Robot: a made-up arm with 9 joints. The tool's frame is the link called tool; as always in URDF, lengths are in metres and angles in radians. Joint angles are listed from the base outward.
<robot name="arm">
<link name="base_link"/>
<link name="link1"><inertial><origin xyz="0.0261 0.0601 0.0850"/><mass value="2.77"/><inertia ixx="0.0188" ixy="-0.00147" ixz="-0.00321" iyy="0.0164" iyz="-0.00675" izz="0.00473"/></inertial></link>
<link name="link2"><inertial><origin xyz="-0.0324 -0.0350 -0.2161"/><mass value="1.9"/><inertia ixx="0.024" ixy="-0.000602" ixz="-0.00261" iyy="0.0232" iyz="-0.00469" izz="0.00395"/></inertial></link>
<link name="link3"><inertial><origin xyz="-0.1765 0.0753 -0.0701"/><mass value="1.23"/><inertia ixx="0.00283" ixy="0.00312" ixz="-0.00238" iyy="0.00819" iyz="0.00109" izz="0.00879"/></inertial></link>
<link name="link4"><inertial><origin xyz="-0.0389 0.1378 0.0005"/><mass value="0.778"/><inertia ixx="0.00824" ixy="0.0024" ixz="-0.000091" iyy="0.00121" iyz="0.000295" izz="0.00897"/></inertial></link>
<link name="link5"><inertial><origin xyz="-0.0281 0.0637 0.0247"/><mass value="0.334"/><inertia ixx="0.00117" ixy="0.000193" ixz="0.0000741" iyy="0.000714" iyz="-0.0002" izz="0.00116"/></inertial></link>
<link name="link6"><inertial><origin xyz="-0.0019 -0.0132 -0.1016"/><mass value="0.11"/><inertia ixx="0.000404" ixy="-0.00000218" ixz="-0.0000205" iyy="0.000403" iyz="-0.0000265" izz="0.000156"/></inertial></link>
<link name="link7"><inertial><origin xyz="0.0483 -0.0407 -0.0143"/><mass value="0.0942"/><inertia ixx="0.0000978" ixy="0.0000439" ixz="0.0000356" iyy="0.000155" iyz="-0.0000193" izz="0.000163"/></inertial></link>
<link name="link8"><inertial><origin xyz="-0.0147 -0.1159 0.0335"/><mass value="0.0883"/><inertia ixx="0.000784" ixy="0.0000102" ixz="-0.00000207" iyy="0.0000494" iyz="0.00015" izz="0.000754"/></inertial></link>
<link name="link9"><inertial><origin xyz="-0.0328 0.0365 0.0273"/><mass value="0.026"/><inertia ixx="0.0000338" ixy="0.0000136" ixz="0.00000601" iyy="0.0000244" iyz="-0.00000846" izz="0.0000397"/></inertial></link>
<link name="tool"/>
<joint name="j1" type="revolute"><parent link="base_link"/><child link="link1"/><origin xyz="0.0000 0.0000 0.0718" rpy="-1.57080 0.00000 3.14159"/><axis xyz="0 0 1"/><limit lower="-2.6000" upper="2.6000"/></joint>
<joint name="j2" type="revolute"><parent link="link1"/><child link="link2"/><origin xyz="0.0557 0.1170 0.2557" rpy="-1.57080 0.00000 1.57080"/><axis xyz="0 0 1"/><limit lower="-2.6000" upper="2.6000"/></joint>
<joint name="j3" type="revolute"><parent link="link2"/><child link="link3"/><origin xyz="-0.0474 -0.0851 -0.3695" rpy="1.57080 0.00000 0.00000"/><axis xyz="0 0 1"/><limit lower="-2.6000" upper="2.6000"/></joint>
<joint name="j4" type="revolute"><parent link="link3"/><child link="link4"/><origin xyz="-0.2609 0.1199 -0.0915" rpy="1.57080 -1.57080 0.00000"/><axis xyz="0 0 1"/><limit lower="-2.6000" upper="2.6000"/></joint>
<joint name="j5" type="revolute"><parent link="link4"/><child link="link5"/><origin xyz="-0.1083 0.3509 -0.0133" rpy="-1.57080 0.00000 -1.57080"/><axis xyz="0 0 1"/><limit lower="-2.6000" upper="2.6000"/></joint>
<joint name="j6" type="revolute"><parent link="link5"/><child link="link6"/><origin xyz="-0.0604 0.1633 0.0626" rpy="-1.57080 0.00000 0.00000"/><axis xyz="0 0 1"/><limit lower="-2.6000" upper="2.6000"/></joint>
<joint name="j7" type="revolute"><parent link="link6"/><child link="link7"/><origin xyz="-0.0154 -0.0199 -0.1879" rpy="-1.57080 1.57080 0.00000"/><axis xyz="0 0 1"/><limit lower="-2.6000" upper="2.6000"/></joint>
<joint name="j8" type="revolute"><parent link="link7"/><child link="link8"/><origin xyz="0.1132 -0.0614 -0.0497" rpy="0.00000 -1.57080 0.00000"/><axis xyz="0 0 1"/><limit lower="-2.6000" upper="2.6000"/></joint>
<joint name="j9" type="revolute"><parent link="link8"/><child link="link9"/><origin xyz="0.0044 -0.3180 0.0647" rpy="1.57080 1.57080 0.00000"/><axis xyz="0 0 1"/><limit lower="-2.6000" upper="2.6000"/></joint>
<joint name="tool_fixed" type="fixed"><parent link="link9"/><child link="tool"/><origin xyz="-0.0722 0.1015 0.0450" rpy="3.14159 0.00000 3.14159"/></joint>
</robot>
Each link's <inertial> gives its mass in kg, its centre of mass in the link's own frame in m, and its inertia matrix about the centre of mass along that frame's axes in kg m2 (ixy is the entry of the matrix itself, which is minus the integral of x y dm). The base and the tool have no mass. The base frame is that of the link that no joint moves.
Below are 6 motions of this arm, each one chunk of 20 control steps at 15 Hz.
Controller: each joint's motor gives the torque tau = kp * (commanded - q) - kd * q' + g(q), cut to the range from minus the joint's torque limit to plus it. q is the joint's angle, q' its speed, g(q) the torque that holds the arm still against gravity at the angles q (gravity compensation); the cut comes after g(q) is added. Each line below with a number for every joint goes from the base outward.
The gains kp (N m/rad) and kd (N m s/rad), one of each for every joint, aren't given. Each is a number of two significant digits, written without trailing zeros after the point. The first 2 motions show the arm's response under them.
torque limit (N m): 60 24 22 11 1.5 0.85 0.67 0.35 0.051
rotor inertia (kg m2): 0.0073 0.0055 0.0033 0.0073 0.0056 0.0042 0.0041 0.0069 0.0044
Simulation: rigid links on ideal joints. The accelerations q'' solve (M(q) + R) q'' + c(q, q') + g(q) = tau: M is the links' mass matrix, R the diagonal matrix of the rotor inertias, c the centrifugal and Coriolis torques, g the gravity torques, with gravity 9.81 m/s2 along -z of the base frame. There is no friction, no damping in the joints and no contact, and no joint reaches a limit. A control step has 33 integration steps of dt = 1/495 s. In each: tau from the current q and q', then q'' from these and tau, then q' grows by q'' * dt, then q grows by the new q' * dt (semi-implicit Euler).
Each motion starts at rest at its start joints. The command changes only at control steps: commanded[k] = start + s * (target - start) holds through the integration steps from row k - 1 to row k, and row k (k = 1, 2, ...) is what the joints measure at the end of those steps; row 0 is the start. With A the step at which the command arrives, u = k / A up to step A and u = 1 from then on. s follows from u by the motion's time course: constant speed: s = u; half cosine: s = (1 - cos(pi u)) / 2; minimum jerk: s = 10 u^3 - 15 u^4 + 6 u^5; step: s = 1 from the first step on.
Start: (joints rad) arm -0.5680 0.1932 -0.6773 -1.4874 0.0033 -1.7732 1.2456 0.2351 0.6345
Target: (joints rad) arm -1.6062 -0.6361 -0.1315 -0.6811 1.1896 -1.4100 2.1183 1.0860 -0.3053
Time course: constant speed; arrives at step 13
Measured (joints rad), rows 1 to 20:
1: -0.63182 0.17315 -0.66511 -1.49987 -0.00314 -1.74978 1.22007 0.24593 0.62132
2: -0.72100 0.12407 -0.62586 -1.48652 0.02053 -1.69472 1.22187 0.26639 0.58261
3: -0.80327 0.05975 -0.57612 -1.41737 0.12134 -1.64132 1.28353 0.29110 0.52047
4: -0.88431 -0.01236 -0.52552 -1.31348 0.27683 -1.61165 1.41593 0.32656 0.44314
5: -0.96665 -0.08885 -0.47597 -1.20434 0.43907 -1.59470 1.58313 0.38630 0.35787
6: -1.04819 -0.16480 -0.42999 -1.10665 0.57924 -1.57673 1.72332 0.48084 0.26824
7: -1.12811 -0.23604 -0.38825 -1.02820 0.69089 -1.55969 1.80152 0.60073 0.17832
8: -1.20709 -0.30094 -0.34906 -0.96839 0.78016 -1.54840 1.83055 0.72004 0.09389
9: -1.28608 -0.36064 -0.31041 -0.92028 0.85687 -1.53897 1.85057 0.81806 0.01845
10: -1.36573 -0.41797 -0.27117 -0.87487 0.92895 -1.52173 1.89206 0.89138 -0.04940
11: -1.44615 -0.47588 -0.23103 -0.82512 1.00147 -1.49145 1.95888 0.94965 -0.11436
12: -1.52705 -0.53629 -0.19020 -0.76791 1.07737 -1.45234 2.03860 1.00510 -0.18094
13: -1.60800 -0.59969 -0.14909 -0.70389 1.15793 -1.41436 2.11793 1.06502 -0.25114
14: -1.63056 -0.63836 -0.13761 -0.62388 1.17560 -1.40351 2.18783 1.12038 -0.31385
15: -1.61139 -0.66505 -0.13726 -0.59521 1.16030 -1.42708 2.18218 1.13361 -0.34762
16: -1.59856 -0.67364 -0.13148 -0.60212 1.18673 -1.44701 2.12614 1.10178 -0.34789
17: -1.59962 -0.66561 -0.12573 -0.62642 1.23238 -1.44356 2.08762 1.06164 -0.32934
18: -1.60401 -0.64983 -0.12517 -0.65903 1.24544 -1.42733 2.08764 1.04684 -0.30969
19: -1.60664 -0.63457 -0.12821 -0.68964 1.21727 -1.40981 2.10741 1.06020 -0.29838
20: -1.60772 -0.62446 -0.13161 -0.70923 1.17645 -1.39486 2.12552 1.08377 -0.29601
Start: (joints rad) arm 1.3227 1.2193 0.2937 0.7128 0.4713 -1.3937 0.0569 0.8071 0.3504
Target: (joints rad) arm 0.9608 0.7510 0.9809 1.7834 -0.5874 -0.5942 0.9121 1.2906 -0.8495
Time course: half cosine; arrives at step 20
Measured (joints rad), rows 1 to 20:
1: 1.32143 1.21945 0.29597 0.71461 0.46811 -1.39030 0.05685 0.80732 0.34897
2: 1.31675 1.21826 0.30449 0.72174 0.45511 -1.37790 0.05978 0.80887 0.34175
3: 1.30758 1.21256 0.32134 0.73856 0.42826 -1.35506 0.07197 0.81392 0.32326
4: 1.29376 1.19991 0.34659 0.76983 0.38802 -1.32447 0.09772 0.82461 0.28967
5: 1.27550 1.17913 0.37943 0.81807 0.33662 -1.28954 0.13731 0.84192 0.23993
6: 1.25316 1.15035 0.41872 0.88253 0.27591 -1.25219 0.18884 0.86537 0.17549
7: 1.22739 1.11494 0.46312 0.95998 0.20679 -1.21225 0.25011 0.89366 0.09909
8: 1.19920 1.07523 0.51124 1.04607 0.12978 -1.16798 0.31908 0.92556 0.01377
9: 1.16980 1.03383 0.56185 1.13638 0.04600 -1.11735 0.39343 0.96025 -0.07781
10: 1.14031 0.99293 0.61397 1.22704 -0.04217 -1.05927 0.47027 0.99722 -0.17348
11: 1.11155 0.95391 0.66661 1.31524 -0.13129 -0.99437 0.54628 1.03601 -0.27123
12: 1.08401 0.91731 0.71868 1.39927 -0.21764 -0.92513 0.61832 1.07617 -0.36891
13: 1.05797 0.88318 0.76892 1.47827 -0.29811 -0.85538 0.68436 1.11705 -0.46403
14: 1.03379 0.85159 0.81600 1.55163 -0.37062 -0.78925 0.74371 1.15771 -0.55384
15: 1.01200 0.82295 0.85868 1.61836 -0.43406 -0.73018 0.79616 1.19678 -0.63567
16: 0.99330 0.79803 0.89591 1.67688 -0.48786 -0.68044 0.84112 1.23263 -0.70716
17: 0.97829 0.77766 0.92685 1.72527 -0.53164 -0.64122 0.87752 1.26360 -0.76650
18: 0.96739 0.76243 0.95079 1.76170 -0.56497 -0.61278 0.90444 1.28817 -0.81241
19: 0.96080 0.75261 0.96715 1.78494 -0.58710 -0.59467 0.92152 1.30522 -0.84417
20: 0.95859 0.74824 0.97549 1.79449 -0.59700 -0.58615 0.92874 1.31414 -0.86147
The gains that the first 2 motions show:
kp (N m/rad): 270 92 110 23 2.5 1.4 2.2 1.5 0.57
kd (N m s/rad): 9.2 5.6 7.1 1.1 0.11 0.095 0.12 0.1 0.047
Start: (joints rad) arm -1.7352 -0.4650 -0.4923 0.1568 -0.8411 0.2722 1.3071 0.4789 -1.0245
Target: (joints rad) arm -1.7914 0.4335 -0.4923 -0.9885 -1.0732 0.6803 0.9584 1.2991 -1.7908
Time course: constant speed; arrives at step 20
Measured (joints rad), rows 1 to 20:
1: -1.73695 -0.44872 -0.49311 0.15424 -0.84662 0.26902 1.28775 0.50467 -1.03240
2: -1.73998 -0.41639 -0.49365 0.12089 -0.85697 0.26666 1.25165 0.56764 -1.05331
3: -1.74336 -0.37121 -0.49248 0.05576 -0.86427 0.27873 1.22532 0.63842 -1.08580
4: -1.74681 -0.31821 -0.48977 -0.02771 -0.86841 0.30912 1.21821 0.68646 -1.12742
5: -1.74994 -0.26284 -0.48718 -0.11424 -0.87448 0.35031 1.22146 0.70393 -1.17530
6: -1.75259 -0.20941 -0.48613 -0.19310 -0.88522 0.39073 1.22239 0.70451 -1.22564
7: -1.75505 -0.16014 -0.48673 -0.25980 -0.89953 0.42211 1.21412 0.70939 -1.27437
8: -1.75767 -0.11515 -0.48814 -0.31504 -0.91515 0.44279 1.19601 0.73369 -1.31850
9: -1.76053 -0.07312 -0.48943 -0.36289 -0.93065 0.45633 1.17089 0.78018 -1.35702
10: -1.76350 -0.03219 -0.49013 -0.40856 -0.94548 0.46791 1.14316 0.84100 -1.39103
11: -1.76647 0.00932 -0.49024 -0.45654 -0.95944 0.48142 1.11730 0.90400 -1.42300
12: -1.76939 0.05243 -0.48999 -0.50932 -0.97229 0.49858 1.09617 0.95947 -1.45570
13: -1.77225 0.09736 -0.48964 -0.56708 -0.98366 0.51927 1.07988 1.00379 -1.49102
14: -1.77501 0.14360 -0.48941 -0.62822 -0.99331 0.54223 1.06639 1.03905 -1.52945
15: -1.77768 0.19032 -0.48937 -0.69035 -1.00167 0.56583 1.05315 1.07028 -1.57016
16: -1.78034 0.23674 -0.48952 -0.75141 -1.00994 0.58877 1.03846 1.10236 -1.61171
17: -1.78305 0.28242 -0.48979 -0.81028 -1.01950 0.61037 1.02184 1.13822 -1.65273
18: -1.78584 0.32733 -0.49008 -0.86699 -1.03117 0.63071 1.00373 1.17844 -1.69244
19: -1.78868 0.37174 -0.49030 -0.92238 -1.04471 0.65029 0.98494 1.22183 -1.73073
20: -1.79152 0.41602 -0.49043 -0.97755 -1.05899 0.66972 0.96623 1.26641 -1.76807

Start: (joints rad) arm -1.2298 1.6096 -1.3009 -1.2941 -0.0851 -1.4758 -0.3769 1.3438 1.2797
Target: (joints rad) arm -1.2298 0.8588 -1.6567 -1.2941 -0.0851 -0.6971 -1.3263 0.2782 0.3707
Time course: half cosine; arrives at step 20
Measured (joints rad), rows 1 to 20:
1: -1.22973 1.60653 -1.30235 -1.29410 -0.08642 -1.47399 -0.38020 1.34172 1.27844
2: -1.22966 1.59630 -1.30716 -1.29389 -0.08964 -1.46619 -0.39224 1.33254 1.27237
3: -1.22967 1.57770 -1.31582 -1.29340 -0.09277 -1.44897 -0.41561 1.31153 1.25735
4: -1.22972 1.55077 -1.32834 -1.29286 -0.09407 -1.42148 -0.45032 1.27667 1.23078
5: -1.22977 1.51607 -1.34450 -1.29248 -0.09328 -1.38471 -0.49526 1.22842 1.19222
6: -1.22984 1.47443 -1.36397 -1.29234 -0.09139 -1.34022 -0.54909 1.16863 1.14288
7: -1.22992 1.42690 -1.38628 -1.29240 -0.08958 -1.28945 -0.61044 1.09964 1.08479
8: -1.22998 1.37467 -1.41092 -1.29257 -0.08849 -1.23363 -0.67786 1.02379 1.02015
9: -1.23001 1.31901 -1.43727 -1.29278 -0.08806 -1.17394 -0.74979 0.94325 0.95095
10: -1.23003 1.26129 -1.46468 -1.29303 -0.08786 -1.11175 -0.82456 0.85999 0.87899
11: -1.23003 1.20290 -1.49244 -1.29335 -0.08744 -1.04870 -0.90043 0.77580 0.80597
12: -1.23002 1.14527 -1.51986 -1.29376 -0.08652 -0.98679 -0.97552 0.69235 0.73360
13: -1.23002 1.08978 -1.54627 -1.29428 -0.08495 -0.92805 -1.04784 0.61125 0.66364
14: -1.23001 1.03778 -1.57101 -1.29490 -0.08265 -0.87434 -1.11538 0.53413 0.59787
15: -1.23002 0.99055 -1.59345 -1.29562 -0.07964 -0.82700 -1.17621 0.46274 0.53792
16: -1.23004 0.94923 -1.61304 -1.29643 -0.07609 -0.78682 -1.22867 0.39891 0.48528
17: -1.23008 0.91487 -1.62930 -1.29730 -0.07233 -0.75421 -1.27144 0.34458 0.44117
18: -1.23013 0.88836 -1.64184 -1.29816 -0.06882 -0.72940 -1.30358 0.30155 0.40657
19: -1.23019 0.87038 -1.65036 -1.29890 -0.06604 -0.71268 -1.32445 0.27137 0.38224
20: -1.23024 0.86143 -1.65467 -1.29938 -0.06437 -0.70440 -1.33370 0.25517 0.36867

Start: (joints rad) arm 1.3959 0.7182 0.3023 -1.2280 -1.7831 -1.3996 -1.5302 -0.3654 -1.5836
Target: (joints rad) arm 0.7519 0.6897 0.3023 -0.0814 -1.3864 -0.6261 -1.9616 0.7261 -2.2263
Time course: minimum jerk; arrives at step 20
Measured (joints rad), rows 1 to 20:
1: 1.39541 0.71851 0.30232 -1.22754 -1.78306 -1.39912 -1.53037 -0.36504 -1.58379
2: 1.39200 0.72033 0.30242 -1.22404 -1.78230 -1.39544 -1.53156 -0.36204 -1.58529
3: 1.38243 0.72378 0.30252 -1.21268 -1.77823 -1.38390 -1.53492 -0.35162 -1.59039
4: 1.36421 0.72757 0.30260 -1.18767 -1.76783 -1.36087 -1.54147 -0.32870 -1.60192
5: 1.33609 0.73007 0.30290 -1.14438 -1.74989 -1.32554 -1.55216 -0.29011 -1.62234
6: 1.29806 0.73029 0.30373 -1.08105 -1.72558 -1.27933 -1.56816 -0.23493 -1.65303
7: 1.25116 0.72802 0.30521 -0.99906 -1.69739 -1.22458 -1.59066 -0.16355 -1.69391
8: 1.19718 0.72357 0.30716 -0.90209 -1.66754 -1.16349 -1.62021 -0.07703 -1.74350
9: 1.13827 0.71750 0.30914 -0.79492 -1.63703 -1.09801 -1.65630 0.02271 -1.79940
10: 1.07677 0.71040 0.31062 -0.68251 -1.60540 -1.03025 -1.69762 0.13224 -1.85885
11: 1.01511 0.70277 0.31117 -0.56958 -1.57128 -0.96260 -1.74265 0.24630 -1.91922
12: 0.95568 0.69513 0.31054 -0.46055 -1.53344 -0.89737 -1.79008 0.35814 -1.97828
13: 0.90079 0.68799 0.30870 -0.35950 -1.49201 -0.83624 -1.83836 0.46061 -2.03430
14: 0.85252 0.68185 0.30593 -0.27009 -1.44946 -0.78033 -1.88499 0.54755 -2.08589
15: 0.81260 0.67713 0.30272 -0.19538 -1.41033 -0.73076 -1.92648 0.61532 -2.13178
16: 0.78220 0.67413 0.29974 -0.13753 -1.37966 -0.68917 -1.95922 0.66352 -2.17065
17: 0.76173 0.67297 0.29759 -0.09751 -1.36092 -0.65737 -1.98076 0.69461 -2.20109
18: 0.75063 0.67365 0.29670 -0.07476 -1.35465 -0.63642 -1.99051 0.71251 -2.22205
19: 0.74727 0.67609 0.29715 -0.06691 -1.35877 -0.62582 -1.98980 0.72123 -2.23340
20: 0.74880 0.68025 0.29878 -0.06959 -1.36976 -0.62302 -1.98138 0.72441 -2.23649

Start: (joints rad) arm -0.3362 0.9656 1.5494 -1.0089 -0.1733 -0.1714 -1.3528 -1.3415 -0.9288
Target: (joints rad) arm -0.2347 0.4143 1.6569 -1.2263 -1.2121 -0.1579 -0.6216 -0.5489 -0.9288
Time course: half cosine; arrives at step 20
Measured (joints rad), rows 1 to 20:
1: -0.33569 0.96336 1.54986 -1.00942 -0.17514 -0.17258 -1.35032 -1.34120 -0.92870
2: -0.33400 0.95591 1.55145 -1.01161 -0.18504 -0.17657 -1.34113 -1.33789 -0.92831
3: -0.33094 0.94243 1.55431 -1.01657 -0.20931 -0.18293 -1.32315 -1.32686 -0.92760
4: -0.32663 0.92284 1.55829 -1.02482 -0.24916 -0.18950 -1.29658 -1.30443 -0.92673
5: -0.32131 0.89746 1.56320 -1.03622 -0.30210 -0.19423 -1.26259 -1.26920 -0.92592
6: -0.31521 0.86683 1.56894 -1.05008 -0.36496 -0.19610 -1.22242 -1.22200 -0.92527
7: -0.30856 0.83170 1.57544 -1.06555 -0.43537 -0.19511 -1.17711 -1.16526 -0.92477
8: -0.30150 0.79297 1.58262 -1.08191 -0.51164 -0.19174 -1.12758 -1.10200 -0.92436
9: -0.29414 0.75164 1.59033 -1.09874 -0.59215 -0.18645 -1.07472 -1.03510 -0.92401
10: -0.28657 0.70881 1.59841 -1.11578 -0.67504 -0.17963 -1.01943 -0.96692 -0.92377
11: -0.27886 0.66562 1.60669 -1.13283 -0.75831 -0.17166 -0.96269 -0.89935 -0.92376
12: -0.27115 0.62317 1.61497 -1.14955 -0.83995 -0.16309 -0.90562 -0.83394 -0.92407
13: -0.26360 0.58253 1.62306 -1.16552 -0.91810 -0.15472 -0.84951 -0.77214 -0.92473
14: -0.25647 0.54464 1.63074 -1.18025 -0.99105 -0.14742 -0.79586 -0.71535 -0.92574
15: -0.25000 0.51038 1.63779 -1.19331 -1.05718 -0.14200 -0.74627 -0.66492 -0.92700
16: -0.24443 0.48052 1.64398 -1.20440 -1.11483 -0.13902 -0.70233 -0.62205 -0.92839
17: -0.23996 0.45575 1.64911 -1.21334 -1.16236 -0.13861 -0.66559 -0.58767 -0.92979
18: -0.23672 0.43665 1.65302 -1.22000 -1.19823 -0.14048 -0.63734 -0.56241 -0.93104
19: -0.23477 0.42372 1.65562 -1.22430 -1.22119 -0.14388 -0.61859 -0.54651 -0.93204
20: -0.23412 0.41730 1.65687 -1.22613 -1.23046 -0.14780 -0.60993 -0.53992 -0.93269

